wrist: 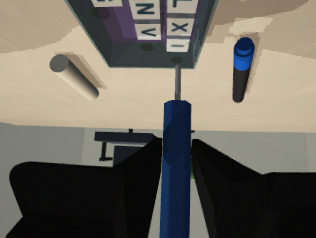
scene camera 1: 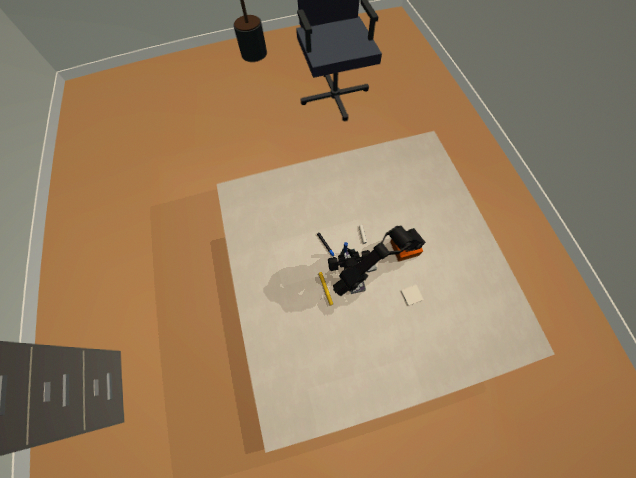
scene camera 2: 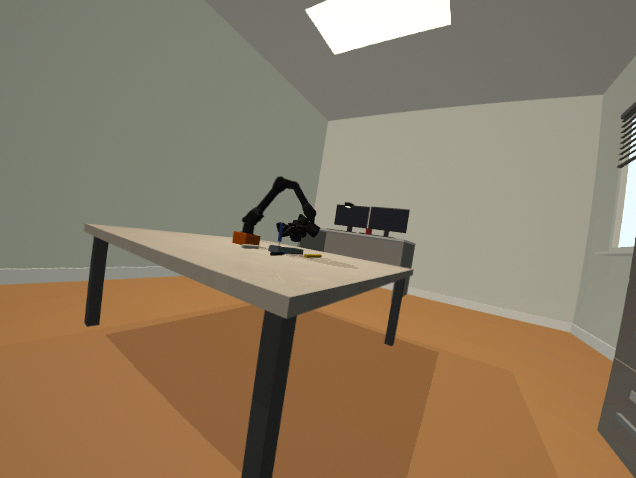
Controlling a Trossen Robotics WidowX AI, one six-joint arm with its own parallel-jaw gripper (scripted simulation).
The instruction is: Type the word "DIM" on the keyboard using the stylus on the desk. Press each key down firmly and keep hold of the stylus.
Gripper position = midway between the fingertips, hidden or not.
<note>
In view: the gripper point(wrist: 176, 145) and a white bar point(wrist: 61, 65).
</note>
